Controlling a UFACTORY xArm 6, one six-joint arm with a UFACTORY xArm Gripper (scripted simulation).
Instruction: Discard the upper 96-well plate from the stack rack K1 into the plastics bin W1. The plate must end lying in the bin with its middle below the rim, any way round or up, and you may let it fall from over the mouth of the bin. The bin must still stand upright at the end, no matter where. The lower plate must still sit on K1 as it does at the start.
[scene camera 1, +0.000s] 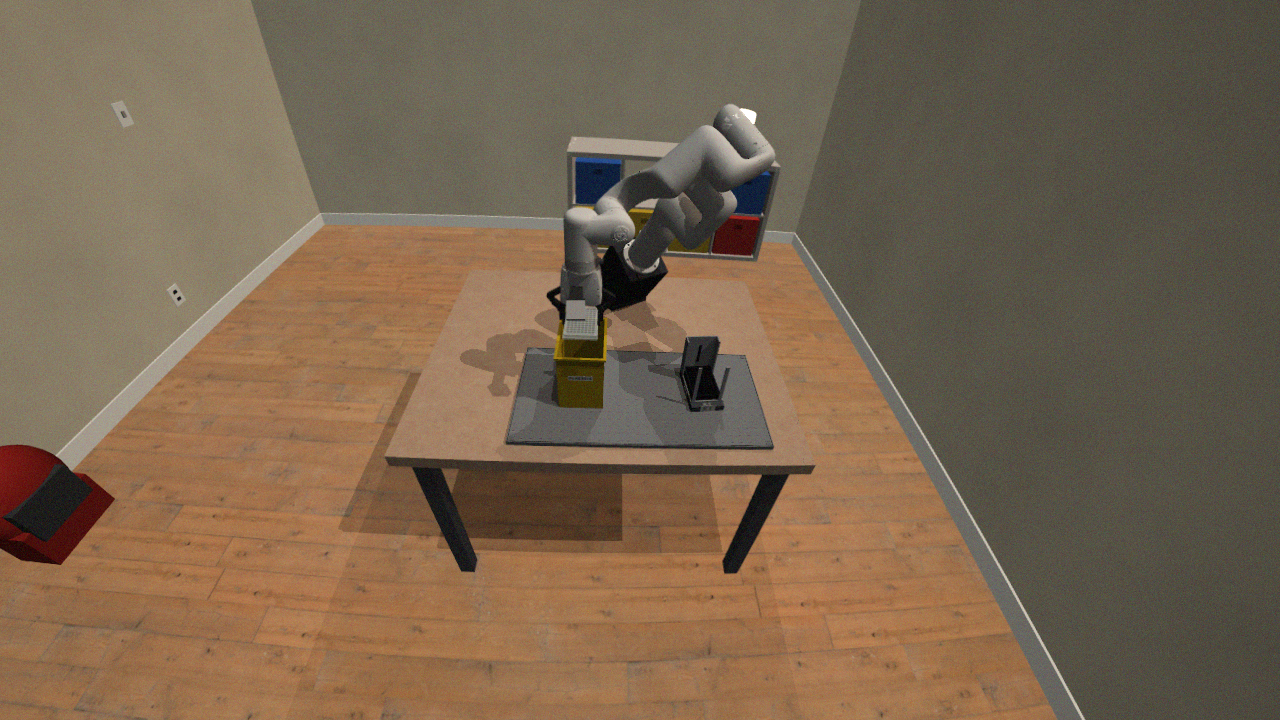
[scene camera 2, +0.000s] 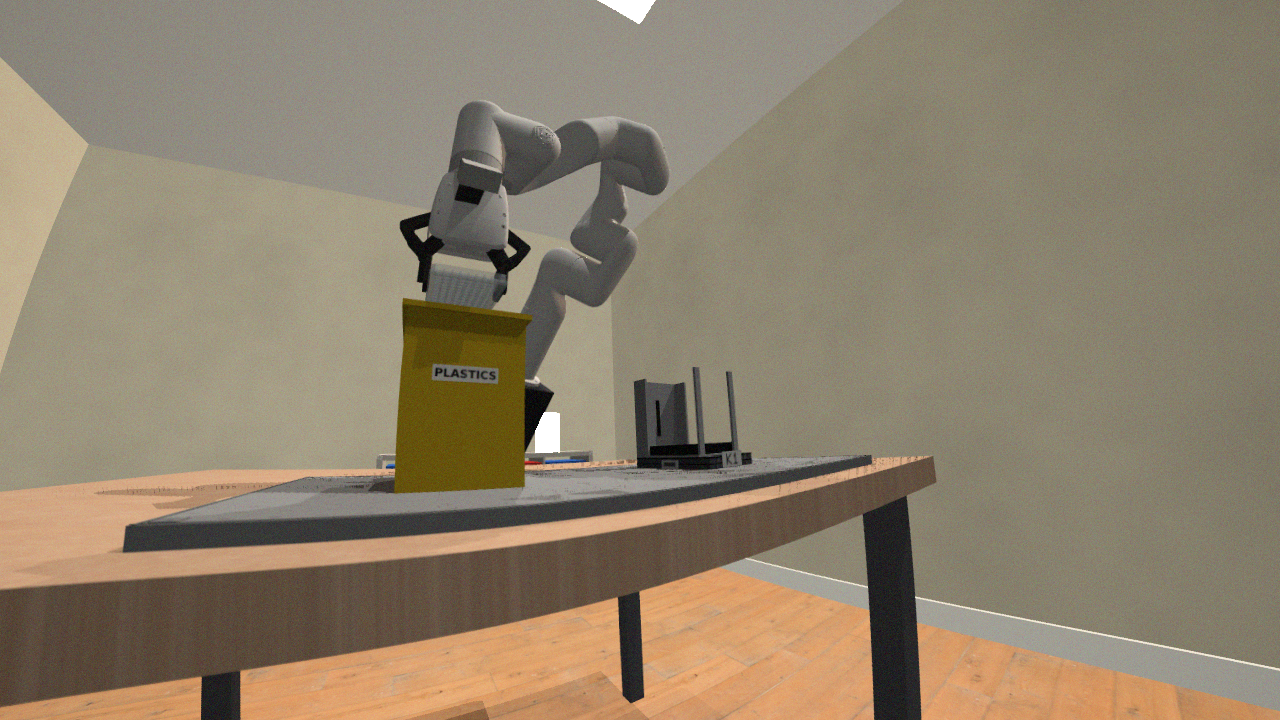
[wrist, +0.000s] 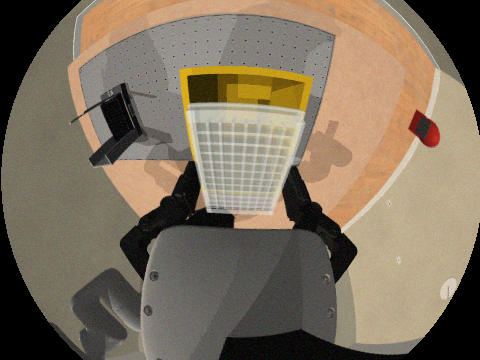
Note:
I see my gripper, a 96-well plate and a yellow plastics bin W1.
My gripper also shows in scene camera 1 and in the wrist view.

